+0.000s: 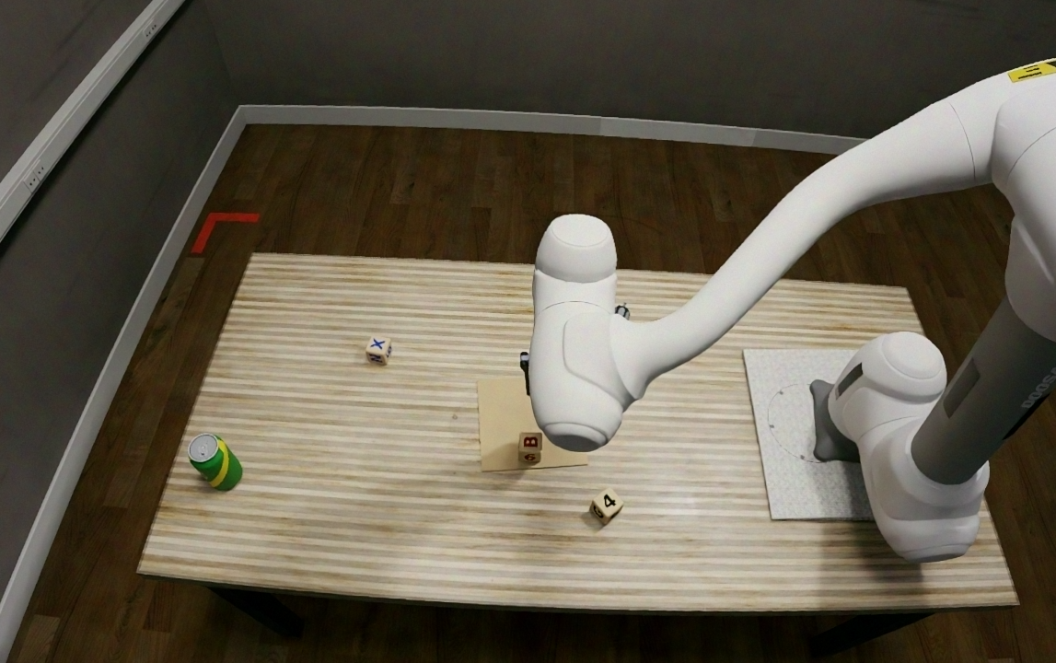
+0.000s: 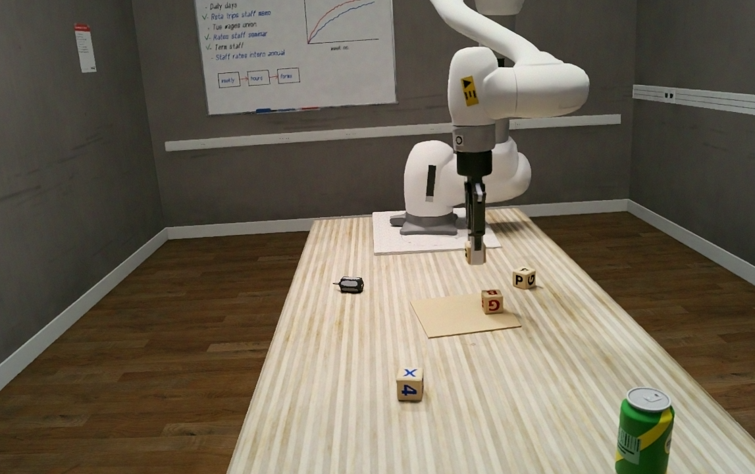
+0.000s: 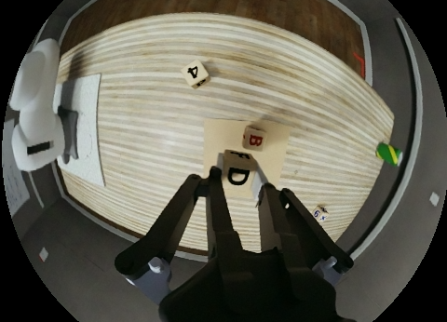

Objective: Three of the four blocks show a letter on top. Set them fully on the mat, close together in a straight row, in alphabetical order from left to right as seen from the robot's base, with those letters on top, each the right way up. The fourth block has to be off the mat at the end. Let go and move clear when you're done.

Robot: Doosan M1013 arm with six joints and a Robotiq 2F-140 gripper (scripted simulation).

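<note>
My gripper is now 40 mm short of the tan mat, 30 mm to the left of it and 140 mm above it. Also, from my hand: black object: 100 mm behind, 320 mm to the right, 120 mm below.
</note>
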